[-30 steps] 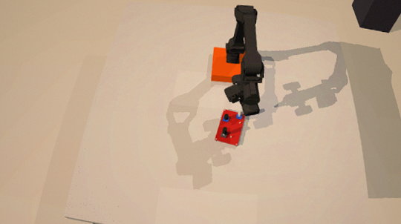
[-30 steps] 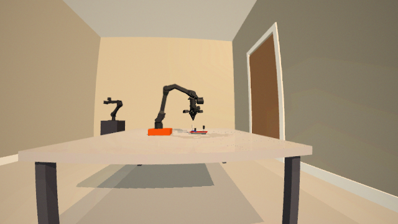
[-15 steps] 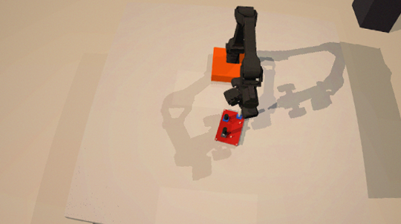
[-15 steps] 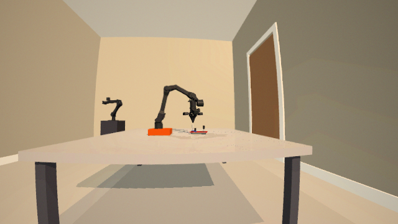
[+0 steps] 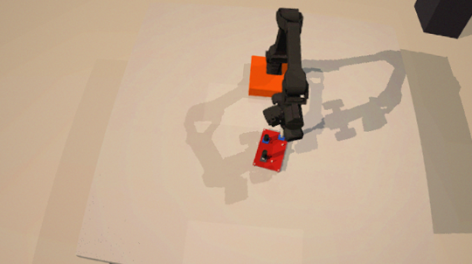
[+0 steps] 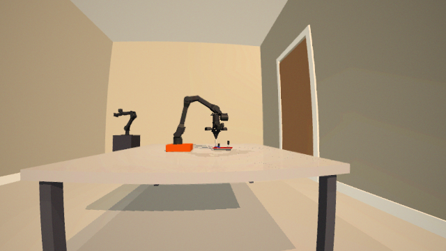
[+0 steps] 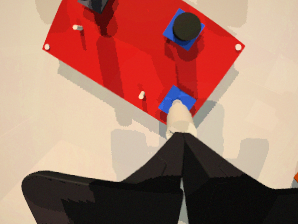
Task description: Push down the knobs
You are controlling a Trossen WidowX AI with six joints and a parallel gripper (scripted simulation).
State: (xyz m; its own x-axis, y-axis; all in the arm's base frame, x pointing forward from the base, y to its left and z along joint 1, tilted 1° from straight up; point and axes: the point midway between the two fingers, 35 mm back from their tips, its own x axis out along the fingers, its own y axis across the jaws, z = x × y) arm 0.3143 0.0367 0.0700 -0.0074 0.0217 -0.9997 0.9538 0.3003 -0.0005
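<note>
My gripper tip is now 4 cm above the blue potentiometer. The rest, counted from my gripper tip: grey potentiometer (10 cm ahead, 6 cm to the right, 4 cm below); then black knob (10 cm ahead, 6 cm to the right, 3 cm below).
</note>
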